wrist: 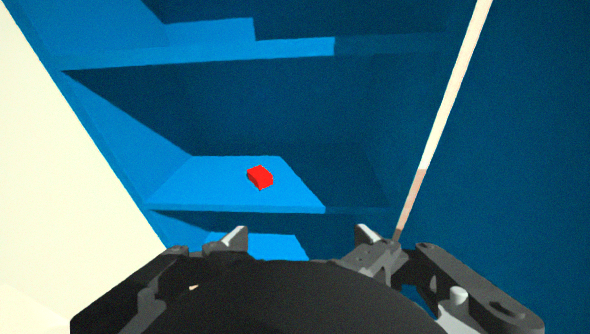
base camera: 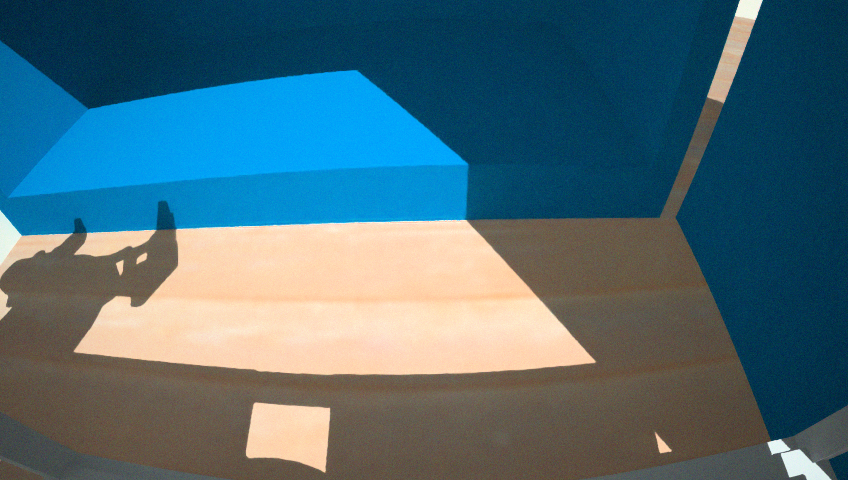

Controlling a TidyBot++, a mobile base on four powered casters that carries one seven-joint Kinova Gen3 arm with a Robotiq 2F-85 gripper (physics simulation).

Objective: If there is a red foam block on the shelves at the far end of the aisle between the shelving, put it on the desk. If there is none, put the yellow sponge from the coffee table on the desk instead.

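Places are measured from the arm's base along level axes (x right, y down, z ahead), in metres.
Pixels of known places: gripper, fingertip midpoint: (wrist: 300, 237).
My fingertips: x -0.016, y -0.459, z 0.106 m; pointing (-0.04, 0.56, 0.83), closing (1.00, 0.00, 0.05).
Behind a point stands the place of what it marks.
A small red foam block (wrist: 260, 177) {y -0.182, x -0.187, z 0.557 m} lies on a blue shelf board (wrist: 200, 192) {y -0.137, x -0.413, z 0.523 m} in the wrist view, on the sunlit part of the board, a little left of the image middle. My gripper (wrist: 300, 237) {y -0.459, x -0.016, z 0.106 m} is open, with its two fingertips wide apart at the lower part of the wrist view. The block is beyond the fingertips and appears above the gap between them, apart from them. The desk, the coffee table and the yellow sponge do not show in either view.
The blue shelving's bottom board (base camera: 249, 136) {y 0.320, x -0.211, z 0.537 m} (wrist: 277, 246) {y 0.320, x -0.182, z 0.618 m} stands low over the wooden floor (base camera: 368, 267) {y 0.397, x -0.062, z 0.397 m}. Another board (wrist: 200, 56) {y -0.572, x -0.240, z 0.462 m} is above the block. A dark blue panel (base camera: 779, 148) {y 0.219, x 0.308, z 0.365 m} (wrist: 525, 125) {y -0.475, x 0.307, z 0.293 m} stands at the right, past a narrow gap. A pale wall (wrist: 50, 175) {y -0.346, x -0.645, z 0.340 m} is at the left.
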